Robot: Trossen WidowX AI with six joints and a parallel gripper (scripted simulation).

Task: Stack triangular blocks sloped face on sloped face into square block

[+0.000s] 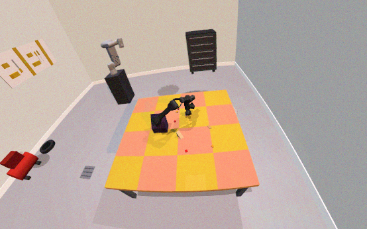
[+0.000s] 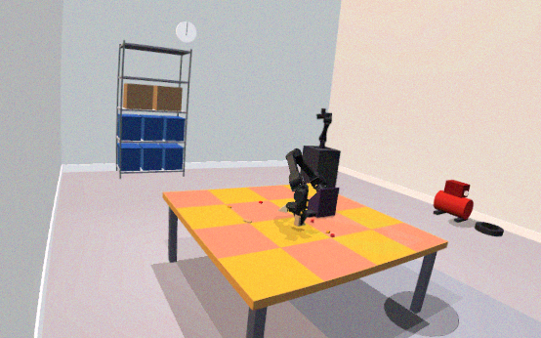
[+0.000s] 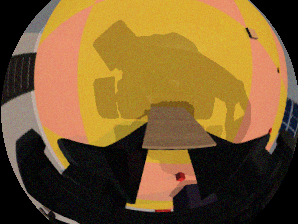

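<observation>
Now: gripper tip 1 cm below the triangular block.
</observation>
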